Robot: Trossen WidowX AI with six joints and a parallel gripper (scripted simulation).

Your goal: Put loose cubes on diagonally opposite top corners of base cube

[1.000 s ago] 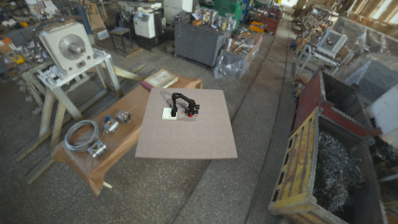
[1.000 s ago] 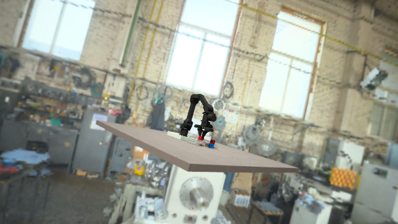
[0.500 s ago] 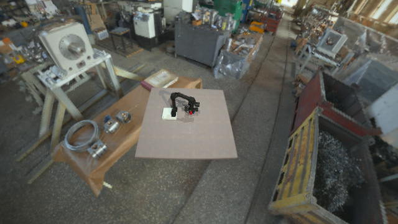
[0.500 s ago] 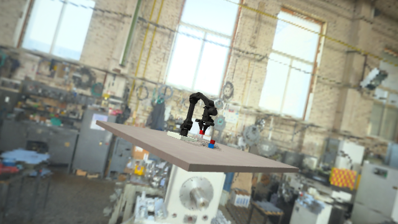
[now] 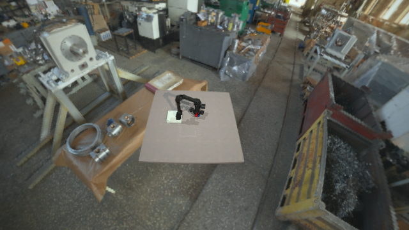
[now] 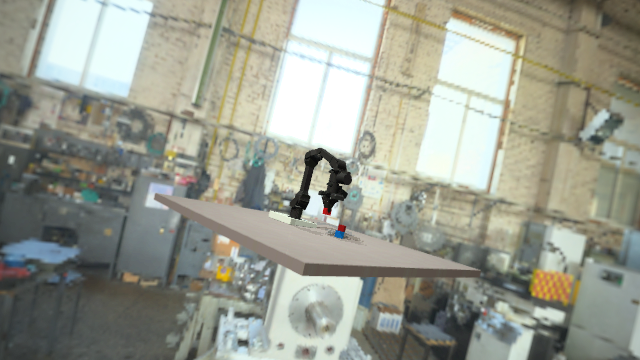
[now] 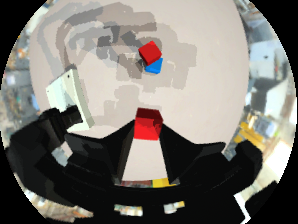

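The blue base cube is 40 mm ahead of my gripper tip, 100 mm to the left of it and 110 mm below it.
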